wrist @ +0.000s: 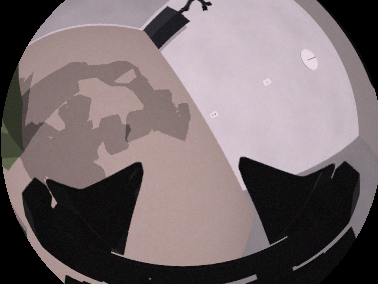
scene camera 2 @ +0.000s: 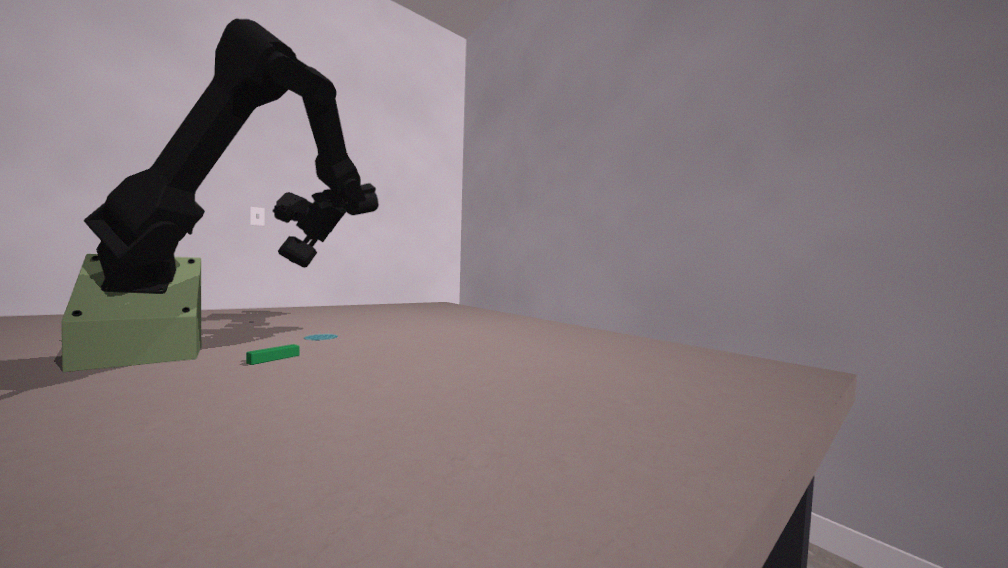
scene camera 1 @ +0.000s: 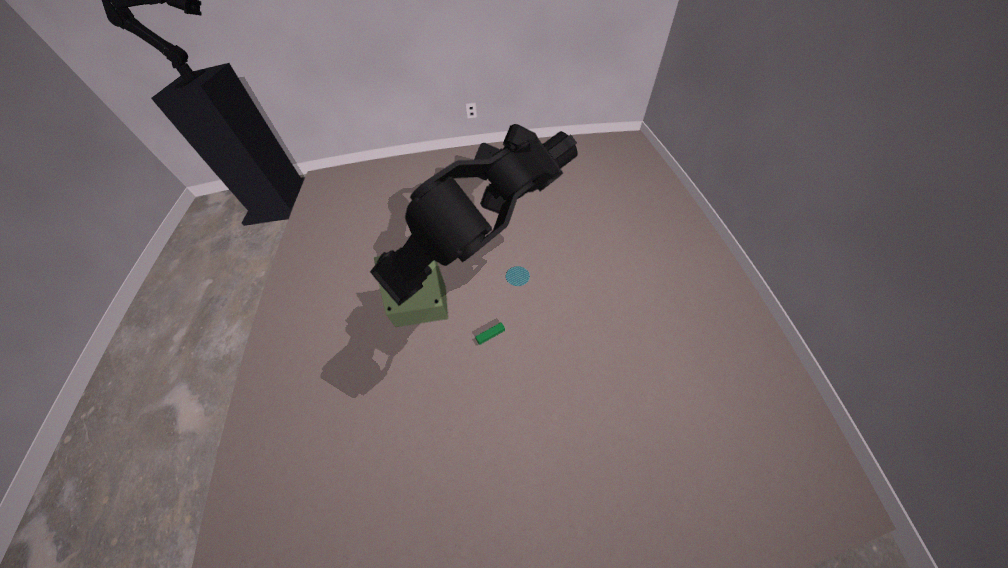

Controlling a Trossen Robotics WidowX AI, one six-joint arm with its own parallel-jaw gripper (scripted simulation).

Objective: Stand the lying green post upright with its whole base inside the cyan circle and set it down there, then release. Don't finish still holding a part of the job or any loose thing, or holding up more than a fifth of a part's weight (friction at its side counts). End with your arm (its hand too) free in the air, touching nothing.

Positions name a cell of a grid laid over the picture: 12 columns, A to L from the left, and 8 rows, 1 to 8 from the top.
Labels:
My gripper shows in the wrist view (G5), in scene camera 2 (D4) and in scene camera 1 (F3).

